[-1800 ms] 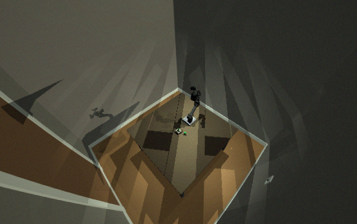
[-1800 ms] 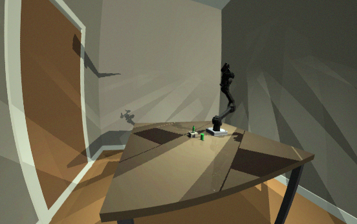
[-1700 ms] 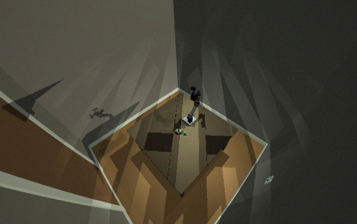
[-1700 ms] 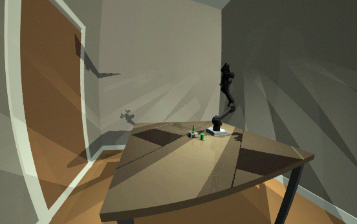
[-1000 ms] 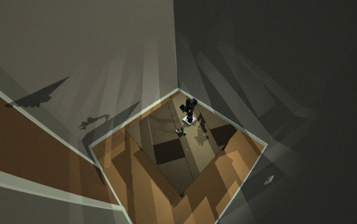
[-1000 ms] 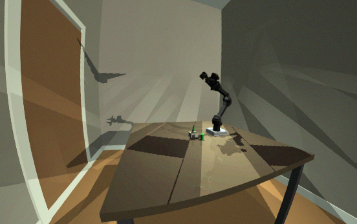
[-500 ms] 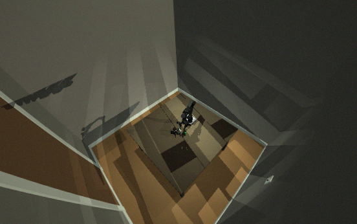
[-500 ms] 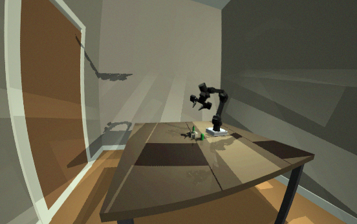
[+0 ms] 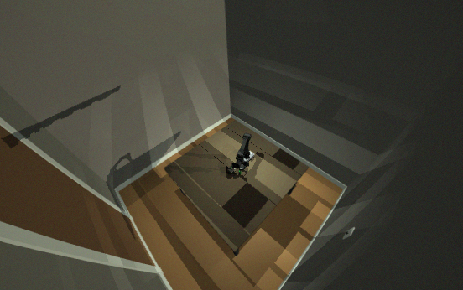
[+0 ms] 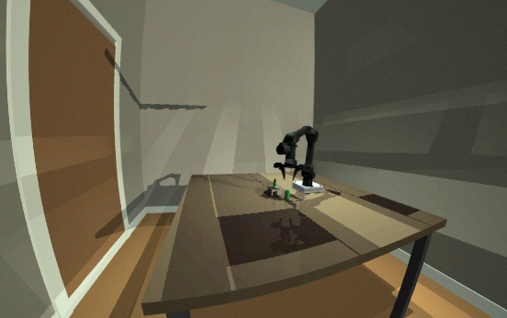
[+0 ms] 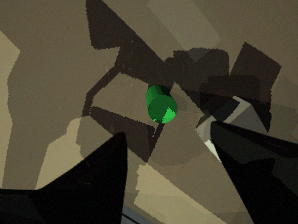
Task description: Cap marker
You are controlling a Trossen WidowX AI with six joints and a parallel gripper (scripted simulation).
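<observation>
My gripper tip is now 9 cm above the green cap and 1 cm to the left of it. Also, from my gripper tip: pale holder block 11 cm to the right, 10 cm below, 5 cm ahead.
</observation>
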